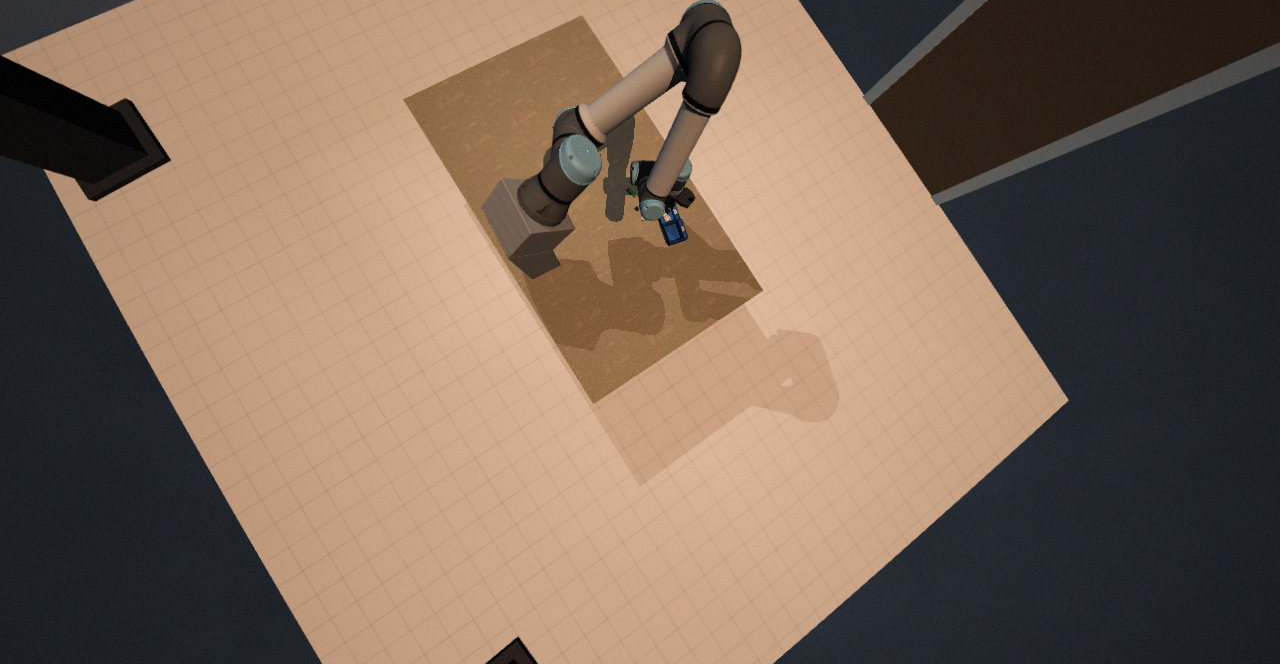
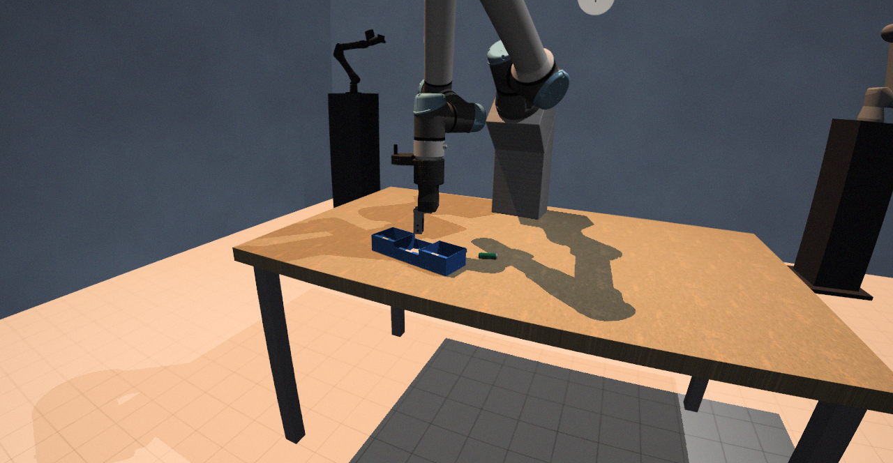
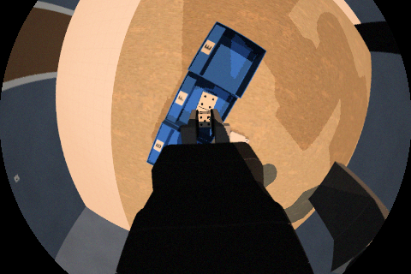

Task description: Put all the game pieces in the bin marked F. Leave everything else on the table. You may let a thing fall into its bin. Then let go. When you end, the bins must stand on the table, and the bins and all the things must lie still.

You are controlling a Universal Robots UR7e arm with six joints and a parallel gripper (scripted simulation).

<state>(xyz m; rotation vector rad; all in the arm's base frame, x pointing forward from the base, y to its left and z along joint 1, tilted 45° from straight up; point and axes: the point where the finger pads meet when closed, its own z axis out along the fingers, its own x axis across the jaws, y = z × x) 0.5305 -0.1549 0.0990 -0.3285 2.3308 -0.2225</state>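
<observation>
Now: hand 1 cm above the pale cube. Round my hand: pale domino-like tile: 7 cm below; then blue bin: 6 cm below, 1 cm ahead; then pale flat block: 8 cm below, 8 cm behind, 5 cm to the left.
</observation>
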